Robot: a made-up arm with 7 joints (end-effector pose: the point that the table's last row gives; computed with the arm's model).
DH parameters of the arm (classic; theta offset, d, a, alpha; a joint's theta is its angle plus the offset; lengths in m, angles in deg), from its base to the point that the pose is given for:
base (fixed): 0 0.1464 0 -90
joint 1: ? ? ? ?
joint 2: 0 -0.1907 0.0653 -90
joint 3: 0 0.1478 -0.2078 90
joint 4: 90 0.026 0.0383 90
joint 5: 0 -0.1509 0.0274 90
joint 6: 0 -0.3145 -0.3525 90
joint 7: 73.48 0 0.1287 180
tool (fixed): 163.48 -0.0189 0 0
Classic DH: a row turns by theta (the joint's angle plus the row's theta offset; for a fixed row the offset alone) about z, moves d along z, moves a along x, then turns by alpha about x.
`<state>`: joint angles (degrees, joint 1 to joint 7).
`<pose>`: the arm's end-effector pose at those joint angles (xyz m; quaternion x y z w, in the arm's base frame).
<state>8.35 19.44 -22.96 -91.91 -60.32 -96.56 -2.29</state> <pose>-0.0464 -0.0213 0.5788 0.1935 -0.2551 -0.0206 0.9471</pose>
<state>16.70 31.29 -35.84 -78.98 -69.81 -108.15 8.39</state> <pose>-0.0182 -0.1174 0.6446 0.4403 -0.1232 -0.2369 0.8572</pose>
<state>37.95 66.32 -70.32 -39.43 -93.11 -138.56 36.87</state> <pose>-0.0259 -0.4424 0.5458 0.5522 0.2189 -0.7786 0.2024</pose>
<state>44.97 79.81 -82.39 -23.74 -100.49 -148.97 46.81</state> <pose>-0.0887 -0.4992 0.4908 -0.4204 -0.2777 0.8621 0.0543</pose>
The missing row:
joint 1: -90 -0.0248 0.371 -90
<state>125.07 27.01 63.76 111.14 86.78 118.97 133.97</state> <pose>0.9223 -0.0187 -0.1226 -0.0081 0.3768 0.9261 0.0155</pose>
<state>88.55 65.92 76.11 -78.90 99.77 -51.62 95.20</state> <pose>0.3345 0.3043 0.0674 -0.2958 0.7066 -0.4790 0.4287</pose>
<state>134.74 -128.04 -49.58 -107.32 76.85 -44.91 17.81</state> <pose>0.8039 -0.0145 0.2188 0.7506 -0.0192 -0.2794 0.5985</pose>
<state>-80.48 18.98 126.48 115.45 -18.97 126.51 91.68</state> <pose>-0.9405 0.3169 0.3075 -0.7724 0.6126 0.0558 0.1584</pose>
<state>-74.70 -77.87 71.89 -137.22 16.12 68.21 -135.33</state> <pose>-0.9832 0.3182 0.3421 0.1852 0.2533 -0.8313 0.4588</pose>
